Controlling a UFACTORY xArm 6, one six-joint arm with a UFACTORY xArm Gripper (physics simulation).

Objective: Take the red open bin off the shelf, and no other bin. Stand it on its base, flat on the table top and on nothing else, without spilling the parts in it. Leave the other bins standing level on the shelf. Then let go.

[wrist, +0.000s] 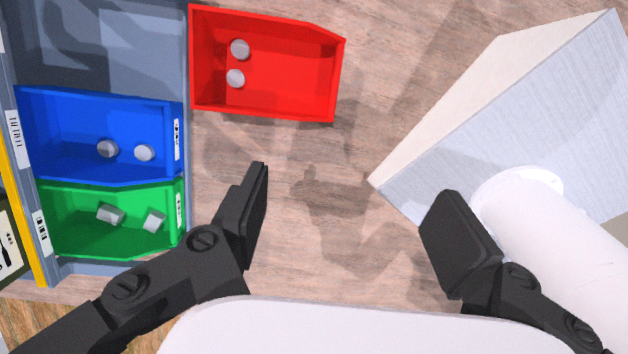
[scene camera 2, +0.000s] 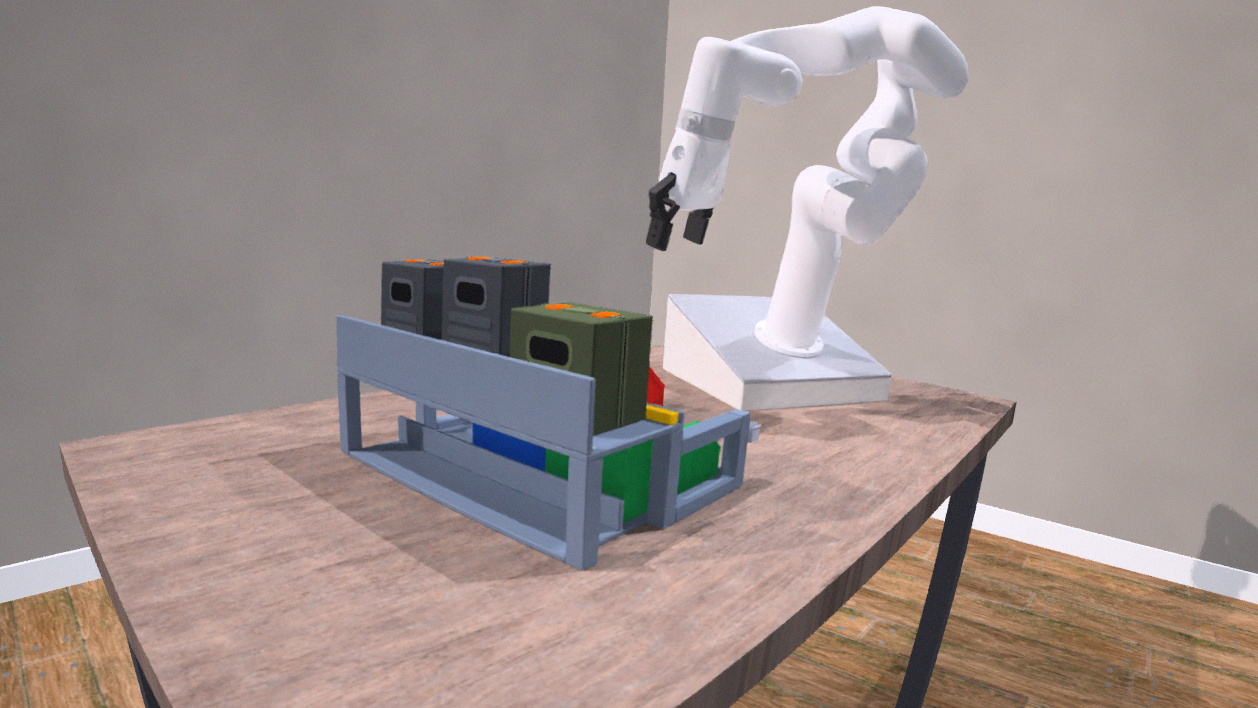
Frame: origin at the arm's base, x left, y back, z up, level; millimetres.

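Seen in the pictures: gripper, between the fingertips: (wrist: 350, 198) (scene camera 2: 674, 244); arm's base, origin of its link: (wrist: 511, 201) (scene camera 2: 788, 340).
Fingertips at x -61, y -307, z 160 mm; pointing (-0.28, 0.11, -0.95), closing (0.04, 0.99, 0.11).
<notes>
Offsets run from my fingertips to a thing's top centre. "spot": to the spot under its first point. Level surfaces: height alone.
The red open bin {dx -70, dy -55, dz -171 mm} (scene camera 2: 655, 388) (wrist: 285, 75) stands upright on the table top {dz -246 mm} (scene camera 2: 264, 563) (wrist: 280, 270), just in front of the shelf (scene camera 2: 466, 365) (wrist: 145, 55). Its back end is very close to the shelf's front rail; whether they touch is unclear. Two grey round parts lie inside it. In the scene view it is mostly hidden behind the shelf load. The blue bin {dx +26, dy -266, dz -165 mm} (scene camera 2: 508, 444) (wrist: 75, 120) and green bin {dx +137, dy -272, dz -165 mm} (scene camera 2: 629, 475) (wrist: 75, 200) sit side by side on the lower shelf, each with two grey parts. My gripper (scene camera 2: 676, 243) (wrist: 350, 198) is open and empty, well above the table and apart from the red bin.
A green case {spot: dx +184, dy -376, dz -91 mm} (scene camera 2: 620, 369) and two dark grey cases {dx -96, dy -358, dz -24 mm} (scene camera 2: 422, 299) {dx +16, dy -361, dz -12 mm} (scene camera 2: 492, 308) stand on the upper shelf. A yellow strip {dx +24, dy -319, dz -134 mm} (scene camera 2: 662, 414) (wrist: 22, 215) runs along its edge. The robot's pale wedge base (scene camera 2: 704, 352) (wrist: 530, 110) stands beyond the red bin.
</notes>
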